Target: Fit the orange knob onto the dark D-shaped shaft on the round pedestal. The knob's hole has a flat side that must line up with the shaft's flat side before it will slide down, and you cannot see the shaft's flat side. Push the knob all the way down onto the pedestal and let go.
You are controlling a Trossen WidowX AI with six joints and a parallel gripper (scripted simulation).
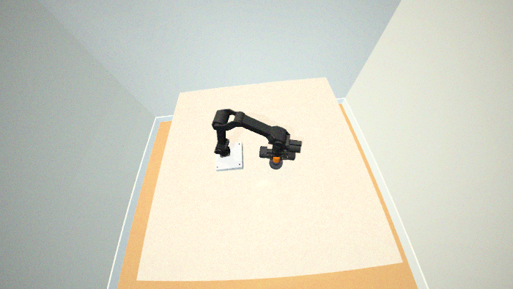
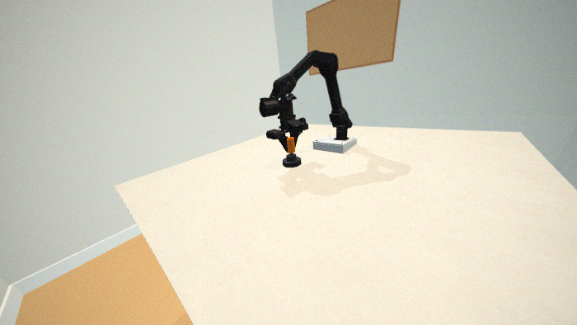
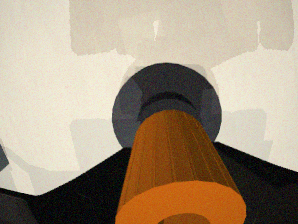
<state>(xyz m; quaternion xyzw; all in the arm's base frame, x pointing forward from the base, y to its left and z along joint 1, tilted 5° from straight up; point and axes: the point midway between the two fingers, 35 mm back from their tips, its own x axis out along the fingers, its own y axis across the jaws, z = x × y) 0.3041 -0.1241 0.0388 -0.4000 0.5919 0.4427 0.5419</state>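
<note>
Now: gripper tip 4 cm above the dark round pedestal. Round my gripper tip: orange knob (2 cm above).
</note>
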